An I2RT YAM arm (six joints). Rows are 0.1 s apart.
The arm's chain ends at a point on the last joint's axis. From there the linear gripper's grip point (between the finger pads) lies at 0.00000 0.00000 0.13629 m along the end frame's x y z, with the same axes.
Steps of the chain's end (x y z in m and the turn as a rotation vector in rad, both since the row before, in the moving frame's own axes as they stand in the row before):
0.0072 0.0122 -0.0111 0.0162 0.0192 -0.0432
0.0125 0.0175 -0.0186 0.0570 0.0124 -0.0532
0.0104 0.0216 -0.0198 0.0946 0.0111 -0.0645
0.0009 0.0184 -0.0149 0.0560 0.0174 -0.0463
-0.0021 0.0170 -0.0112 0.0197 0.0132 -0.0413
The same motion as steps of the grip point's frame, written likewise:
0.0098 0.0099 -0.0111 0.0162 0.0192 -0.0432
0.0140 0.0097 -0.0188 0.0570 0.0124 -0.0532
0.0115 0.0087 -0.0204 0.0946 0.0111 -0.0645
0.0031 0.0107 -0.0151 0.0560 0.0174 -0.0463
-0.0004 0.0143 -0.0112 0.0197 0.0132 -0.0413

